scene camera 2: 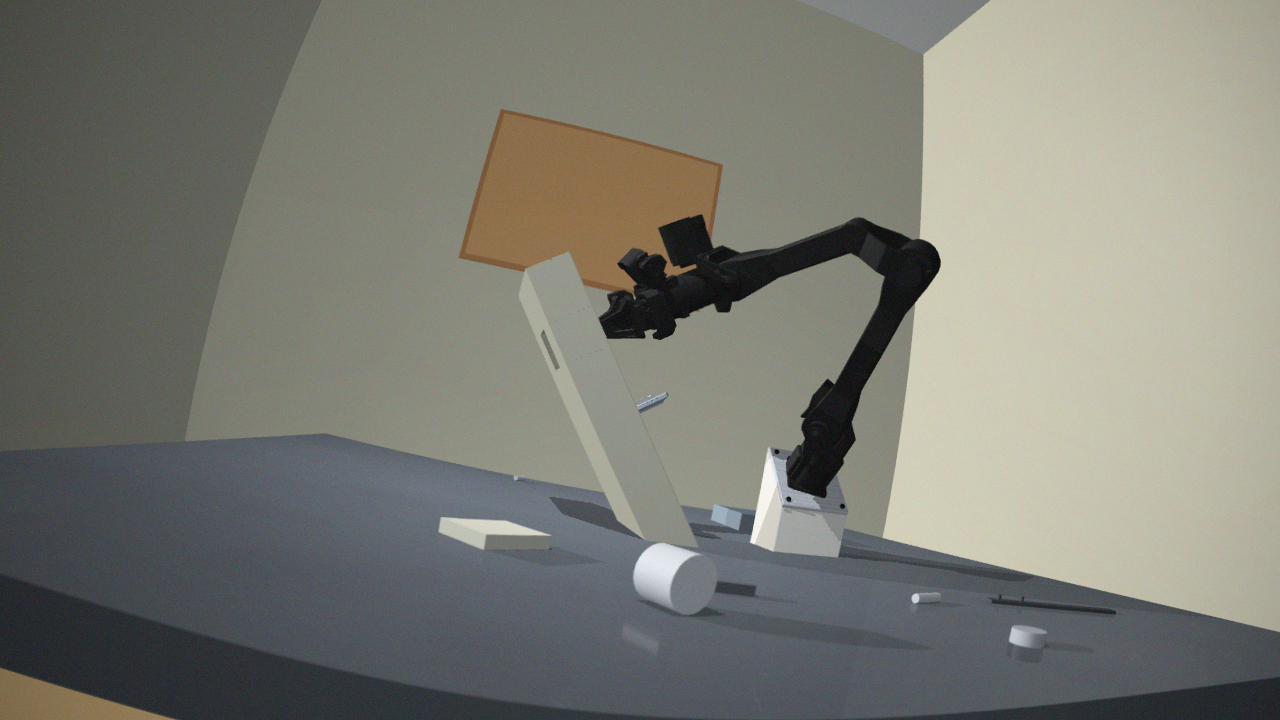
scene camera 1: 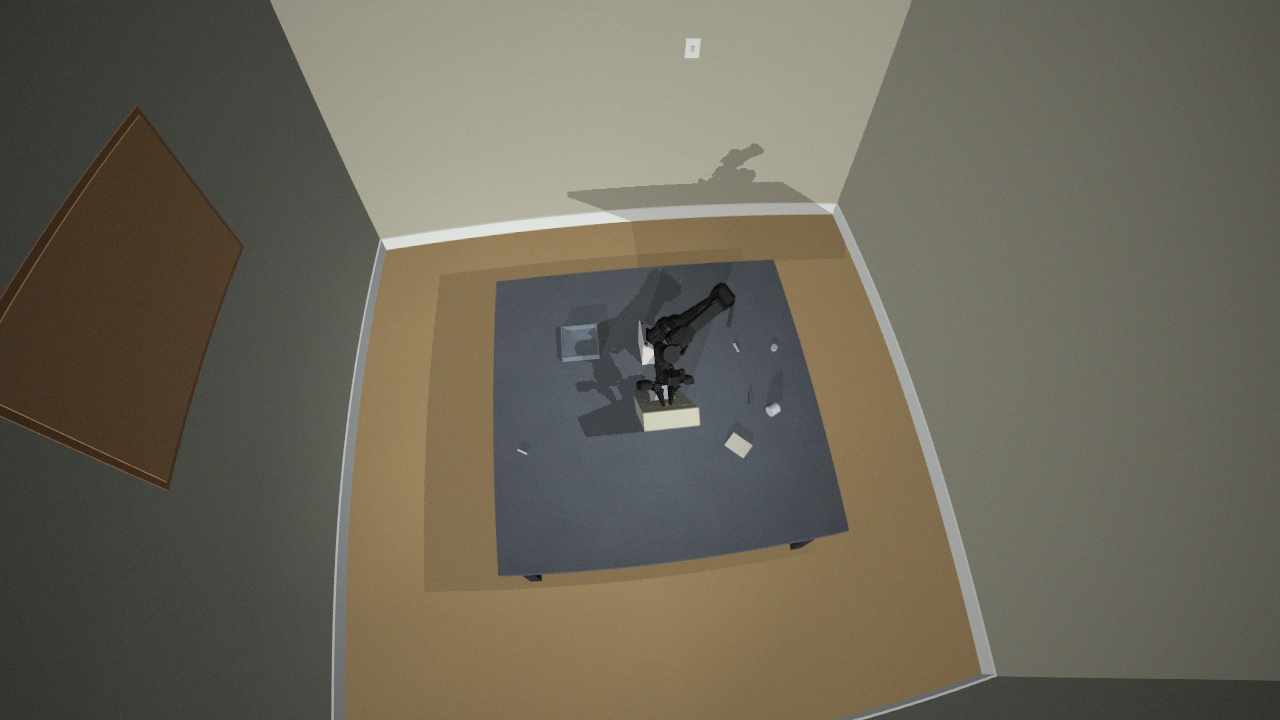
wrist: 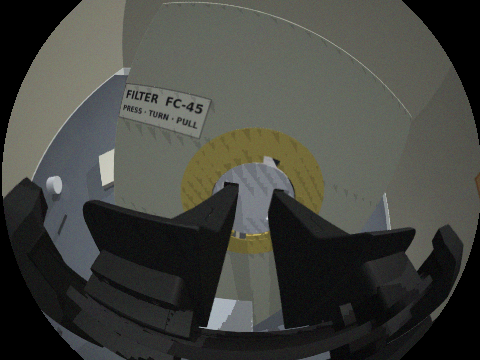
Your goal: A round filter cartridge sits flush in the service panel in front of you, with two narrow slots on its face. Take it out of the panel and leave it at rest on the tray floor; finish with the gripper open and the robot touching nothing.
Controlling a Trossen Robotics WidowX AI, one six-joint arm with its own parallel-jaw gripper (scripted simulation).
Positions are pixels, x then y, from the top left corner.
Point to a cream service panel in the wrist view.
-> At 205, 93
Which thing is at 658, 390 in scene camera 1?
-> The gripper.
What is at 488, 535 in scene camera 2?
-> A flat cream block.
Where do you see a grey tray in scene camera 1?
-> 579, 342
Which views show the gripper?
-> Scene camera 2, scene camera 1 and the wrist view: all of them.
